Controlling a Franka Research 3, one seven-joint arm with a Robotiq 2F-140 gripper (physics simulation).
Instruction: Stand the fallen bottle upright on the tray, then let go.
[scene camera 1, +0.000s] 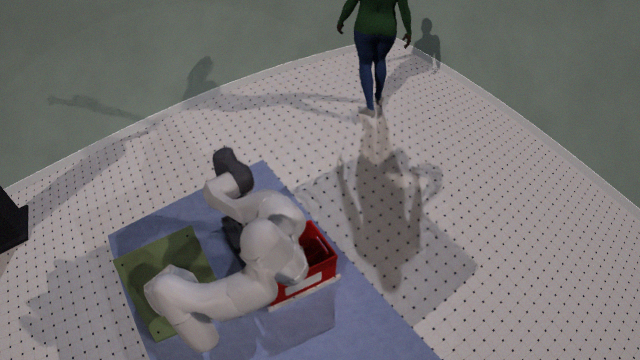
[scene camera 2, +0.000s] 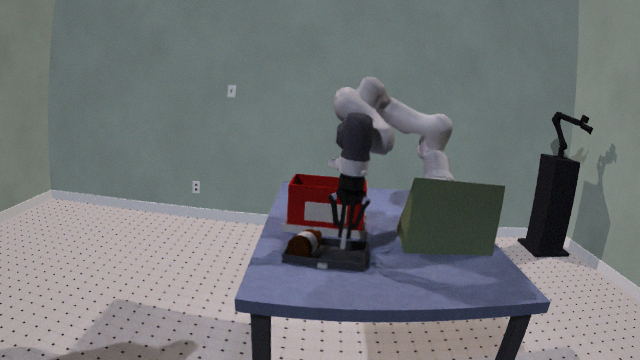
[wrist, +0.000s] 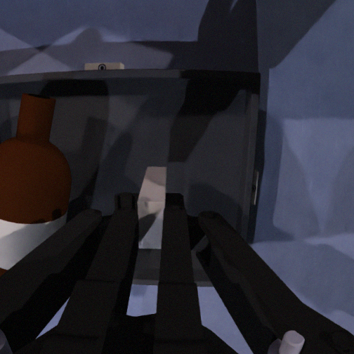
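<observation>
A brown bottle (scene camera 2: 303, 243) (wrist: 32, 175) with a white label lies on its side in the dark tray (scene camera 2: 300, 261) (wrist: 254, 125), at the tray's left in scene camera 2 and the wrist view. In the wrist view its neck points to the top and its lower part is cut off by the left edge. My gripper (scene camera 2: 344, 240) (wrist: 156, 184) is shut with nothing between its pale fingertips. It points down at the tray's right part, to the right of the bottle and apart from it. In scene camera 1 the arm hides the bottle and the fingertips; part of the tray (scene camera 1: 231, 232) shows.
A red box (scene camera 1: 330, 267) (scene camera 2: 296, 207) with a white label stands behind the tray in scene camera 2. A green slanted block (scene camera 1: 172, 240) (scene camera 2: 452, 217) stands to the tray's right there. A black pedestal (scene camera 2: 555, 205) and a person (scene camera 1: 376, 20) stand off the blue table (scene camera 2: 400, 295).
</observation>
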